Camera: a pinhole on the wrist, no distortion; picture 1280 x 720 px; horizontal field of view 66.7 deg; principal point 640.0 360.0 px. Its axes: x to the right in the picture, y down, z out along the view. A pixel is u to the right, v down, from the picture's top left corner.
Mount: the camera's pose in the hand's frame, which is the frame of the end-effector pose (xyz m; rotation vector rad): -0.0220 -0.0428 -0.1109 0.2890 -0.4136 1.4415
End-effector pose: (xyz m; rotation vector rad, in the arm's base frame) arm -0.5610 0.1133 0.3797 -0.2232 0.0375 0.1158
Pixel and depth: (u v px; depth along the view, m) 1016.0 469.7 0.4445
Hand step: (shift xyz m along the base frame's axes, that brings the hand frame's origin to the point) -0.0842 -0.0048 0.3729
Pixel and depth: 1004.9 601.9 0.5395
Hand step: -0.1712 0.0020 0.4699
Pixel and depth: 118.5 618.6 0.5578
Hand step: -0.1767 -0.4903 0.3715
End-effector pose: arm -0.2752 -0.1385 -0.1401 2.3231 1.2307 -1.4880
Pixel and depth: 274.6 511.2 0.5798
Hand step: -0.5787 0.0604 0.1403
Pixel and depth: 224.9 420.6 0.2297
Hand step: -0.2044 0.0885 0.0980
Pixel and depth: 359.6 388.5 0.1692
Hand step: -0.1310 0.0692 0.0776
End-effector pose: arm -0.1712 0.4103 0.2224 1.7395 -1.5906 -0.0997
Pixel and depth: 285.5 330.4 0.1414
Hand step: 0.1192 0.0245 -0.0960
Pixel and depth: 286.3 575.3 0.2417
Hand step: 0.1234 0.0483 -0.2149
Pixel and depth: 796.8 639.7 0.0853
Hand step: 0.0570 0.0569 -0.0384
